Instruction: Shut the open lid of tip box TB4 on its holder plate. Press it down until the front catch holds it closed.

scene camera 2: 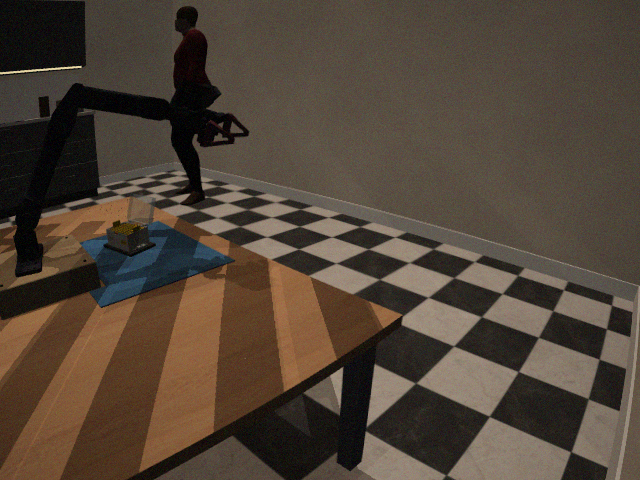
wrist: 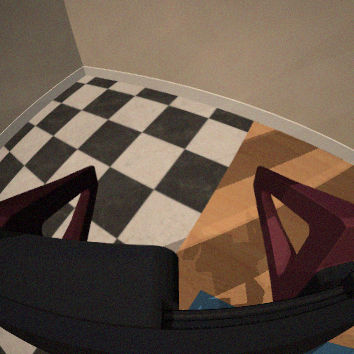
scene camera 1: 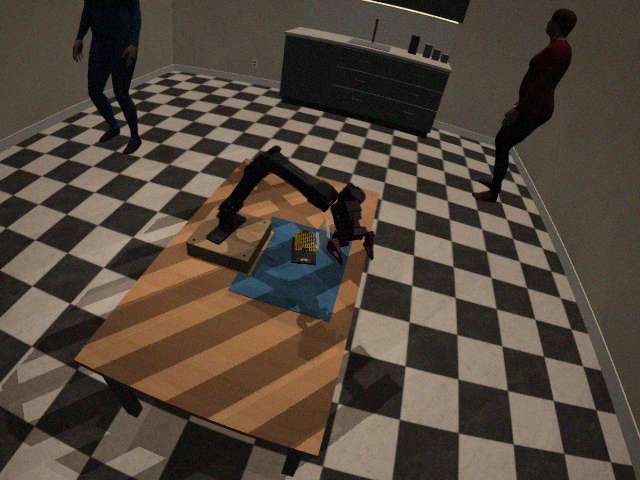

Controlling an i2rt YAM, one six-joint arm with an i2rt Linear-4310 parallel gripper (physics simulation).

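Where they show: gripper, fingertip midpoint: (scene camera 2: 241,137) (wrist: 175,174) (scene camera 1: 357,262); arm's base, link origin: (scene camera 2: 30,260) (scene camera 1: 226,228).
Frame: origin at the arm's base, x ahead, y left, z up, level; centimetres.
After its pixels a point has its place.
Note:
The tip box (scene camera 1: 305,240) (scene camera 2: 128,240) @(z -2.7, x 30.0, y 6.6 cm) holds yellow tips and sits on its dark holder plate (scene camera 1: 303,259) @(z -5.2, x 33.7, y 7.3 cm) (scene camera 2: 130,252) @(z -6.2, x 29.9, y 5.9 cm). No label can be read. Its clear lid (scene camera 1: 326,227) @(z 7.9, x 37.8, y 16.4 cm) (scene camera 2: 141,210) @(z 2.7, x 37.0, y 17.0 cm) stands open, roughly upright, at the box's far side from the arm's base. My gripper (scene camera 1: 355,259) @(z 25.7, x 58.9, y -14.8 cm) (scene camera 2: 239,137) @(z 25.7, x 58.9, y -14.8 cm) (wrist: 175,174) @(z 25.7, x 58.9, y -14.8 cm) is open with nothing between its red fingers. It hangs high, beyond the lid, out toward the table's long edge and apart from box and lid. The box and lid do not show in the wrist view. The front catch is too small to make out.
A blue mat (scene camera 1: 289,295) @(z -7.0, x 37.5, y -11.5 cm) (scene camera 2: 149,276) @(z -7.0, x 31.6, y -12.0 cm) lies under the plate on the wooden table (scene camera 1: 217,351) @(z -7.3, x 28.9, y -45.9 cm) (scene camera 2: 258,351) @(z -7.3, x 41.5, y -54.3 cm) (wrist: 235,200) @(z -7.3, x 62.1, y -34.2 cm). The arm's base stands on a thick block (scene camera 1: 217,255) @(z -1.9, x 5.4, y -13.5 cm) (scene camera 2: 56,291) @(z -4.6, x 6.3, y -13.4 cm) beside the mat. Two people (scene camera 1: 540,93) (scene camera 1: 114,67) stand on the floor away from the table.

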